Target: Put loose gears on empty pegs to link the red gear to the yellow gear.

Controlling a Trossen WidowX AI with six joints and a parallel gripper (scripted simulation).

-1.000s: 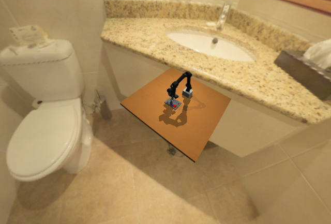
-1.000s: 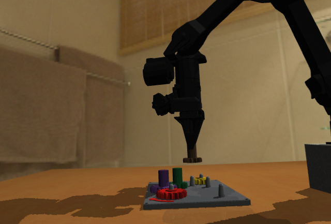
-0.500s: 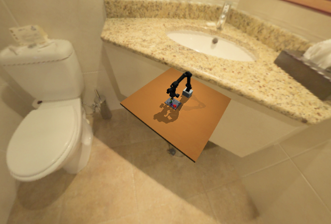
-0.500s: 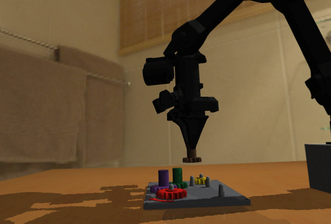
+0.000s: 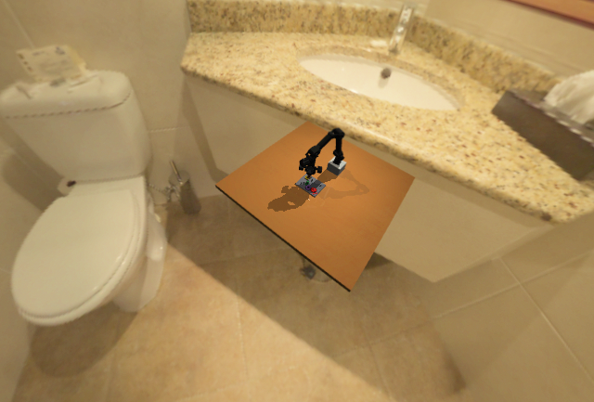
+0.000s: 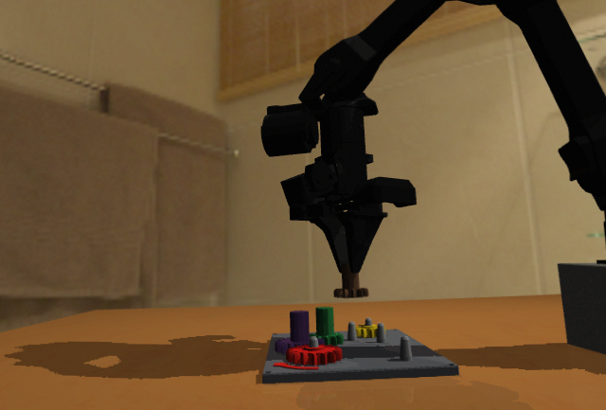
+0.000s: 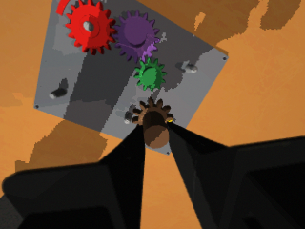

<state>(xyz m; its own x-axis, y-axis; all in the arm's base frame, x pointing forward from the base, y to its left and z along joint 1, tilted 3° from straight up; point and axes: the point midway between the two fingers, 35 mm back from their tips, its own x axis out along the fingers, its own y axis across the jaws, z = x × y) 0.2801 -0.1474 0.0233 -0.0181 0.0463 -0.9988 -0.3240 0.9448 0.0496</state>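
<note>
Now: the green gear 4 cm ahead of my gripper tip, 1 cm to the left of it and 6 cm below it. Round my gripper tip: yellow gear (3 cm behind, 2 cm to the right, 7 cm below); then purple gear (7 cm ahead, 3 cm to the left, 6 cm below); then brown gear (1 cm below).
</note>
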